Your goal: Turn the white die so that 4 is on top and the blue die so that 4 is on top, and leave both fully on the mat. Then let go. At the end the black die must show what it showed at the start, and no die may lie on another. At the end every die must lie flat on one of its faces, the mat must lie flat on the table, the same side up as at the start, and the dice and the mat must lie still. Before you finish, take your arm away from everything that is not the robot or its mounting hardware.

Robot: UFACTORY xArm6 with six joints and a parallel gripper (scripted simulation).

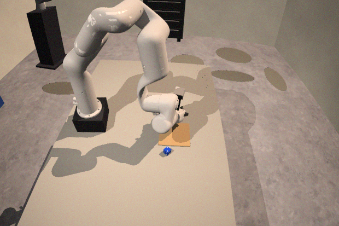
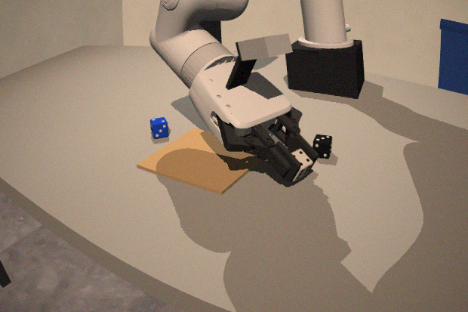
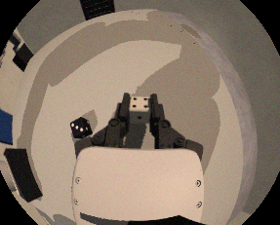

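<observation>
My hand is 9 cm past the black die, 1 cm to the left of it and 2 cm above it. The rest, counted from my hand: white die 1 cm to the left, 1 cm below; then blue die 25 cm to the right, 2 cm below; then orange mat 1 cm ahead, 13 cm to the right, 3 cm below.
</observation>
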